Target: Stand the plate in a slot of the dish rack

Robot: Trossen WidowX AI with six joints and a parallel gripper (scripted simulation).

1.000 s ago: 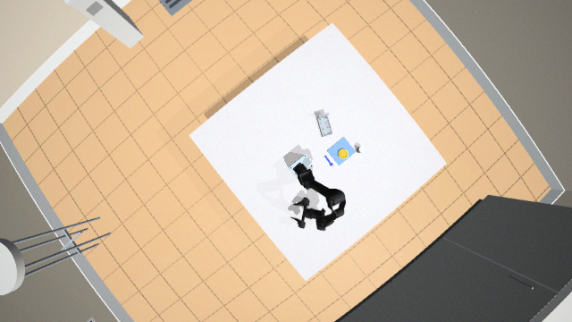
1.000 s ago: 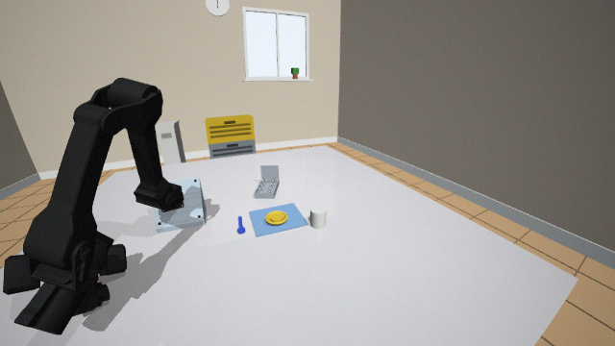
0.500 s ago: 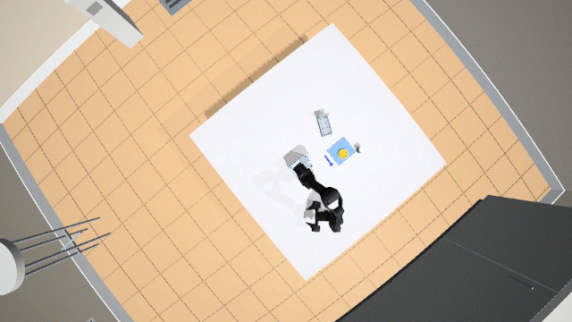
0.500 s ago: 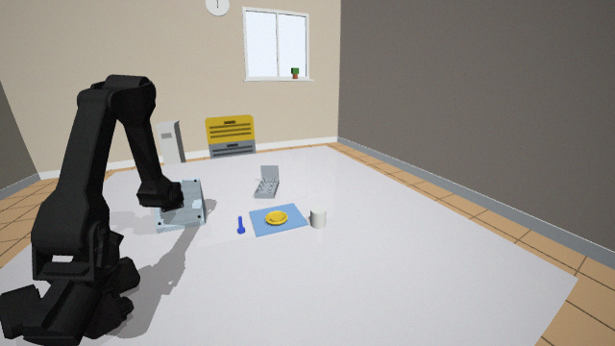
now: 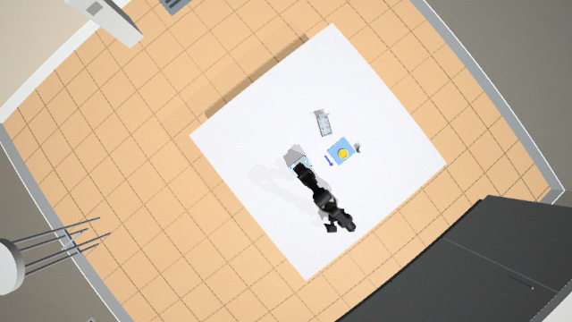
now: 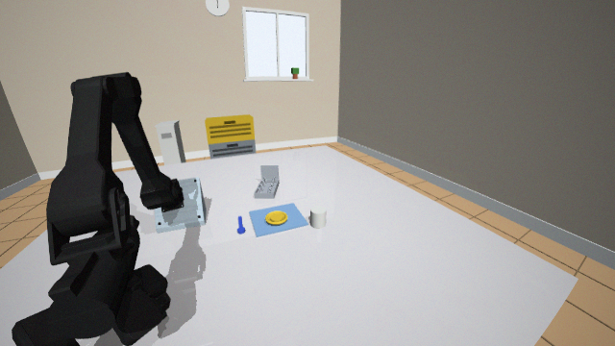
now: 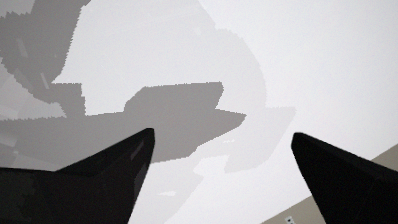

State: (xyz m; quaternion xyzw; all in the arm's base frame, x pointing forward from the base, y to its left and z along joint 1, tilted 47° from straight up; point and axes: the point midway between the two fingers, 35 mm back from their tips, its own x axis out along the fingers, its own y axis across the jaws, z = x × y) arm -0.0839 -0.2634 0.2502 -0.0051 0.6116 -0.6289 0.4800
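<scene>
Now: gripper tip 38 cm short of the yellow plate and 22 cm to the right of it. Round my gripper tip: white cup (49 cm ahead, 16 cm to the left, 1 cm above); blue spoon (28 cm ahead, 25 cm to the left, 1 cm below); blue mat (39 cm ahead, 24 cm to the left, 1 cm below).
</scene>
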